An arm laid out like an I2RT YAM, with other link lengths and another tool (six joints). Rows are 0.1 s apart.
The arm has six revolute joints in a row. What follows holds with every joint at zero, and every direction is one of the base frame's. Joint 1 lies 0.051 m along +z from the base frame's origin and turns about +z. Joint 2 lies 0.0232 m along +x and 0.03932 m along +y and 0.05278 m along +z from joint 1 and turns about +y. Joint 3 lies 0.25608 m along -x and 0.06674 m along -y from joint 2 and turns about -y. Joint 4 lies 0.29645 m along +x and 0.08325 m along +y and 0.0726 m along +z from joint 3 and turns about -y. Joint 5 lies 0.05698 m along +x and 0.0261 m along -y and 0.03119 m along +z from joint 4 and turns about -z. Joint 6 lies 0.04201 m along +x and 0.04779 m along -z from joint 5 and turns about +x. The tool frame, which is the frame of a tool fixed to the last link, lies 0.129 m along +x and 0.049 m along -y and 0.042 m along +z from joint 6; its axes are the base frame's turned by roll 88.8, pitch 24.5 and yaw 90 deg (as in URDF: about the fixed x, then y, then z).
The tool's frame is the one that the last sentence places.
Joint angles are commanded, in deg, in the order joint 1, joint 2, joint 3, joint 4, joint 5, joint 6. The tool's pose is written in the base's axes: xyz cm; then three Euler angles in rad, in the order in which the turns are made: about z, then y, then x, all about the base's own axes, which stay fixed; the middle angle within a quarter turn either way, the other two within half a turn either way. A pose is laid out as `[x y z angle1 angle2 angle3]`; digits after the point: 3 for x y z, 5 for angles.
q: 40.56 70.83 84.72 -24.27 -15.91 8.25
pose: [32.252 30.786 46.235 3.00808 0.56828 -1.75355]
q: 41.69 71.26 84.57 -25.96 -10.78 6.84
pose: [32.723 30.351 45.251 3.02235 0.63042 -1.81506]
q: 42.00 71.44 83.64 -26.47 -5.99 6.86
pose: [33.556 29.434 44.145 3.05851 0.70138 -1.87055]
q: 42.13 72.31 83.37 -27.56 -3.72 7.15
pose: [34.194 29.189 42.842 3.10637 0.72838 -1.93250]
